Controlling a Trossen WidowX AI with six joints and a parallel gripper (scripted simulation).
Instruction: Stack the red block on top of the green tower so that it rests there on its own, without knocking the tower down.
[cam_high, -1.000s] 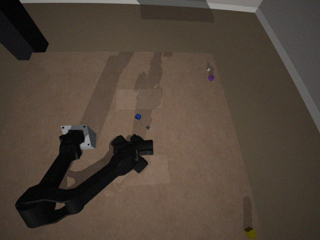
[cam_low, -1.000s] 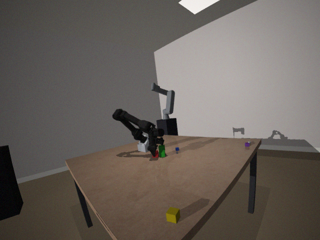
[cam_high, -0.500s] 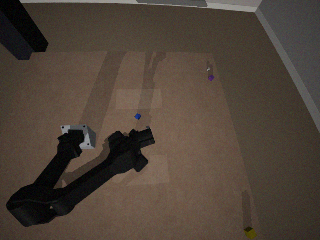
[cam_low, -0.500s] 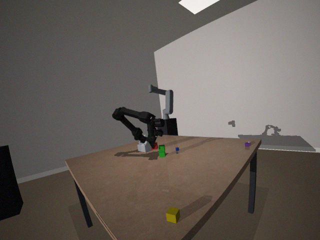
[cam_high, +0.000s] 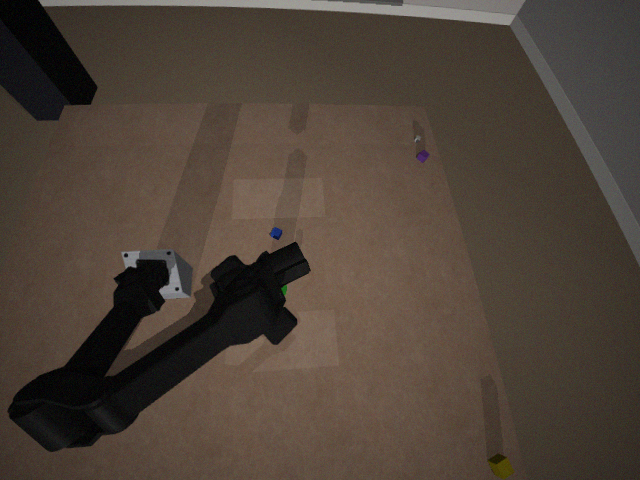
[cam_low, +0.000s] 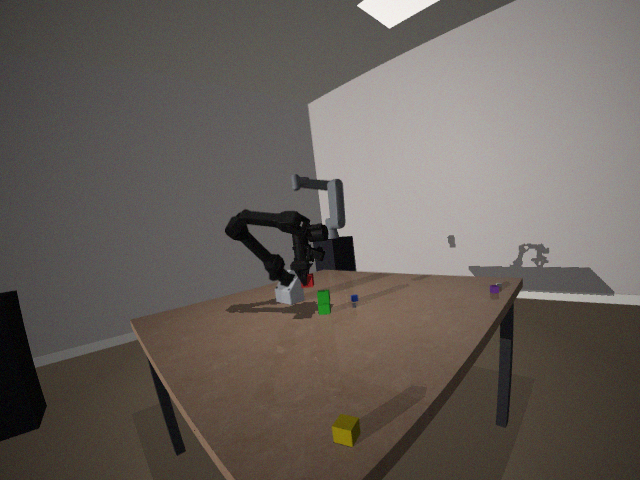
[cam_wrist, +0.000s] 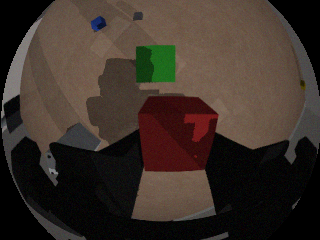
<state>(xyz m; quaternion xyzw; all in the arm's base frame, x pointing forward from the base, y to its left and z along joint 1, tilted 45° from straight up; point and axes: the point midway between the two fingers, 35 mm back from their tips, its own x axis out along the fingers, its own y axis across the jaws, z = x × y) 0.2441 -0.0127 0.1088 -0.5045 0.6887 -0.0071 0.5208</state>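
My gripper tip is 9 cm short of the dark block, 16 cm to the right of it and 12 cm above it. Also, from my gripper tip: blue block (3 cm ahead, 22 cm to the left, 11 cm below); then red block (1 cm ahead, 1 cm to the left, 1 cm above); then yellow block (55 cm ahead, 37 cm to the right, 11 cm below).
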